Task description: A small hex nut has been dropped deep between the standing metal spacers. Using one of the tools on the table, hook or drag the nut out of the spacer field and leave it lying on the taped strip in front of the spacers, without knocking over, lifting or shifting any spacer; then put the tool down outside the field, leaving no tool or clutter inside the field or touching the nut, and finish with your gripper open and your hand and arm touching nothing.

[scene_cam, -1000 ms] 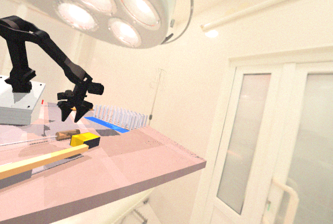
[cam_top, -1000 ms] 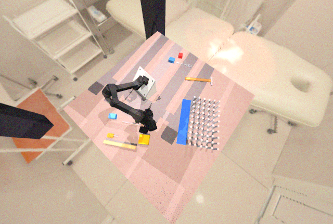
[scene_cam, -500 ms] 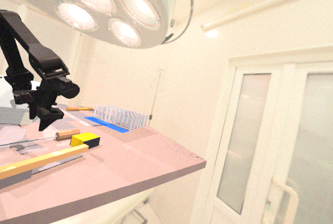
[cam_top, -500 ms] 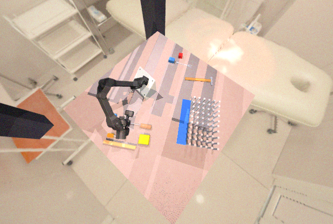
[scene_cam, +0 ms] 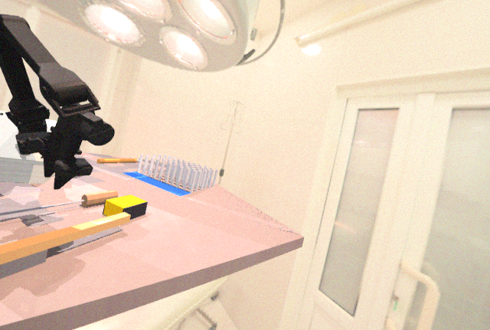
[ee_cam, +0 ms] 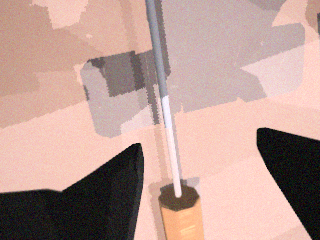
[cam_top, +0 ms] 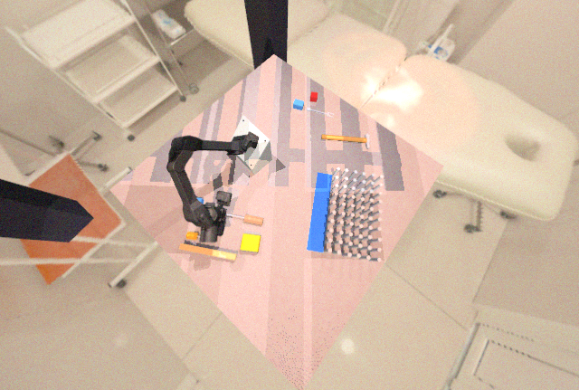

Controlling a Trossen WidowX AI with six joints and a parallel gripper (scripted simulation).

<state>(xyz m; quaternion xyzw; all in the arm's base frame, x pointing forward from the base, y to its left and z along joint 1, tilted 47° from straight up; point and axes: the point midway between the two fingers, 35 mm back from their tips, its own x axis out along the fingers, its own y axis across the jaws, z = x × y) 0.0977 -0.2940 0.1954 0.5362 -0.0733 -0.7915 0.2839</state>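
The hook tool is 20 mm ahead of my gripper tip, 10 mm to the left of it and 70 mm below it. Round my gripper tip: grey fork-like tool: 20 mm ahead, 800 mm to the left, 80 mm below; blue taped strip: 350 mm ahead, 300 mm to the left, 80 mm below; yellow block: 170 mm ahead, 40 mm to the right, 60 mm below.
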